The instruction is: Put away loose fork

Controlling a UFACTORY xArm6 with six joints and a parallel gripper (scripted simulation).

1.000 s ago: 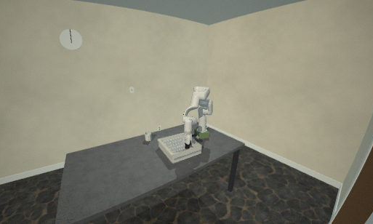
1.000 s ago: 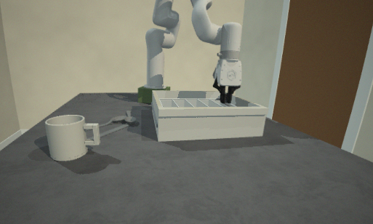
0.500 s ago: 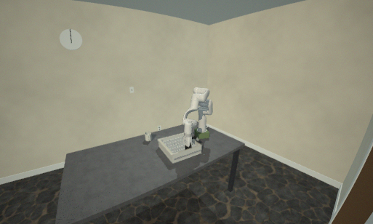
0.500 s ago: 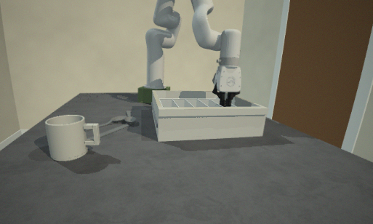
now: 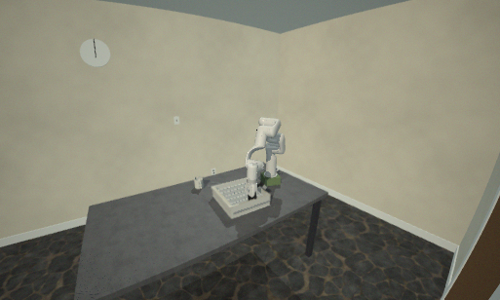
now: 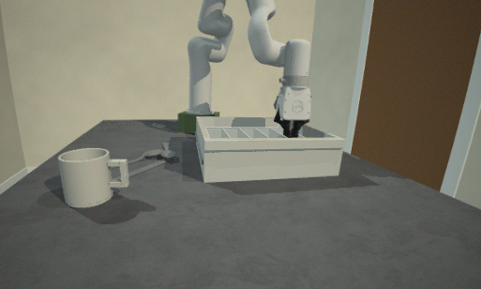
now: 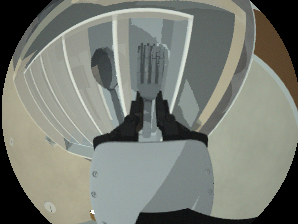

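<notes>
My hand is 12 cm to the left of the cutlery tray and 1 cm above it. Also, from my hand: white mug: 15 cm ahead, 54 cm to the right, 2 cm below.
</notes>
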